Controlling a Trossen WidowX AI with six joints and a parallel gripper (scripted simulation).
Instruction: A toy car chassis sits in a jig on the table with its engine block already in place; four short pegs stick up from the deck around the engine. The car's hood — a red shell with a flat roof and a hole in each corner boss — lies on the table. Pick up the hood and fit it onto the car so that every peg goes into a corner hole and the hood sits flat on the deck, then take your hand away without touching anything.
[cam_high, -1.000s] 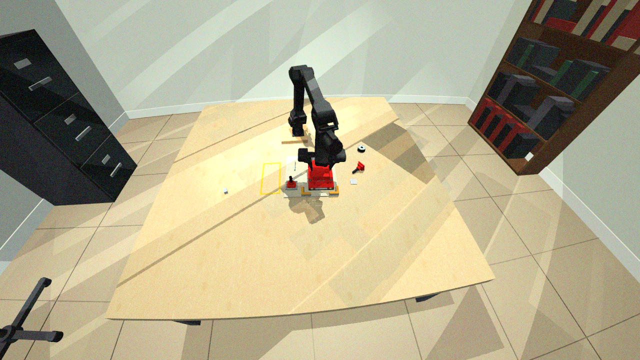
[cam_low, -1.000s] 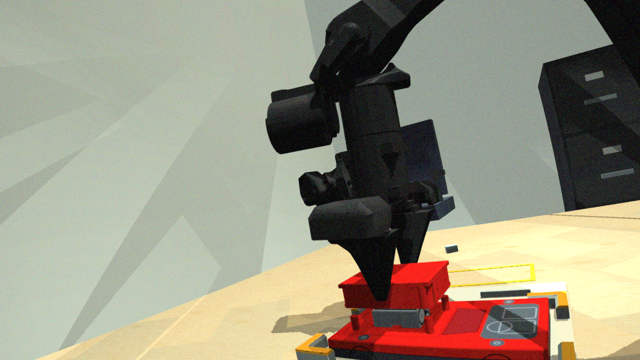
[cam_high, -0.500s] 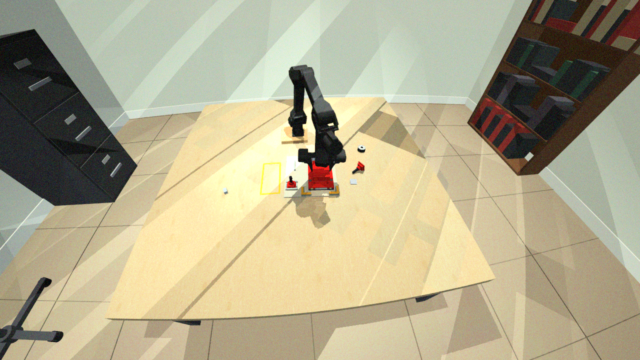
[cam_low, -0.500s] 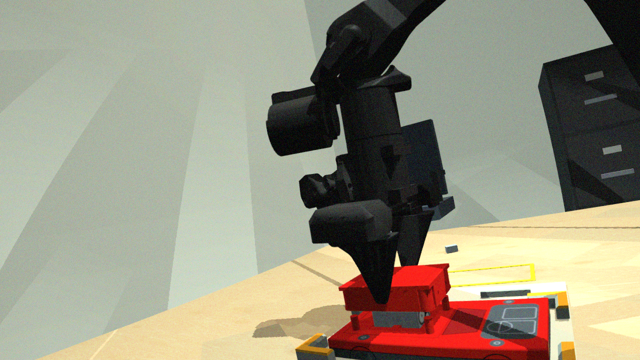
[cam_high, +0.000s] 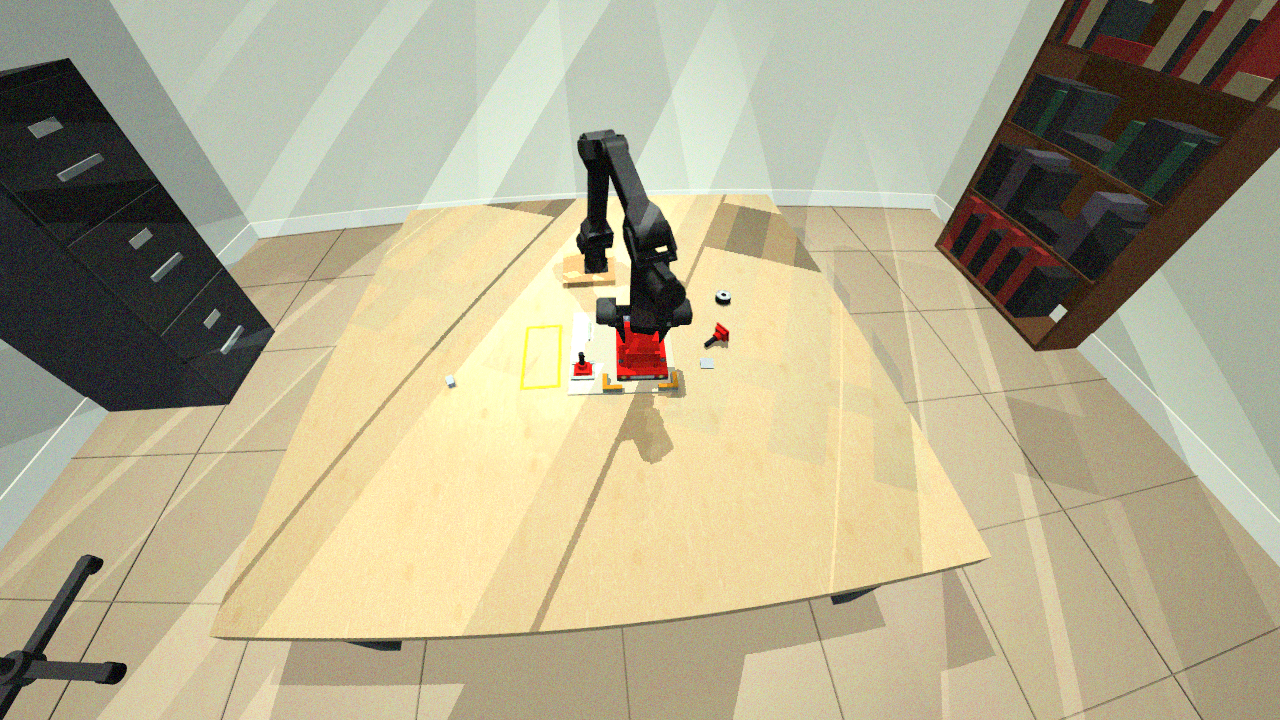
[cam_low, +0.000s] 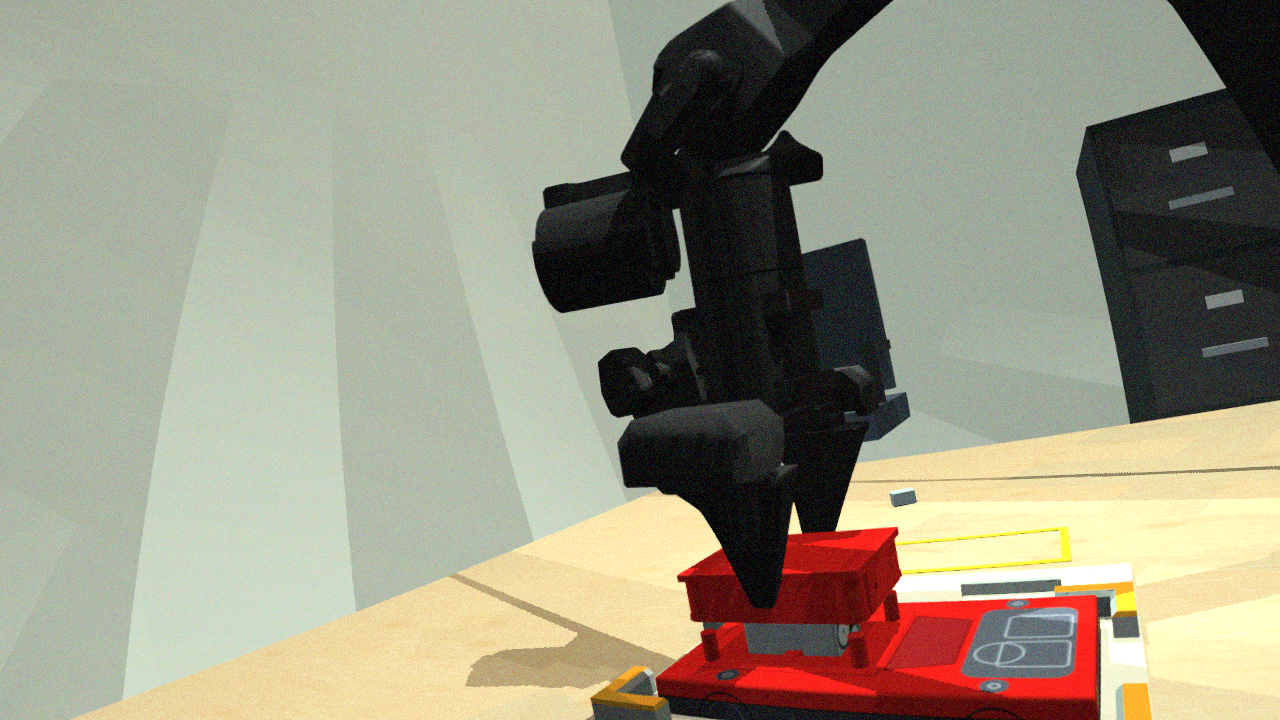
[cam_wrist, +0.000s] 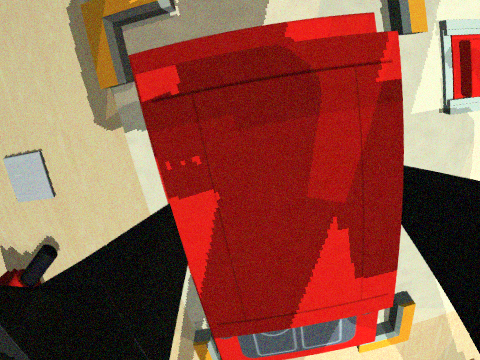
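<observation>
The grey engine block is 3 cm below my gripper tip. Round my gripper tip: wheel 23 cm to the left, 19 cm behind, 5 cm below; then red hood 1 cm above.
</observation>
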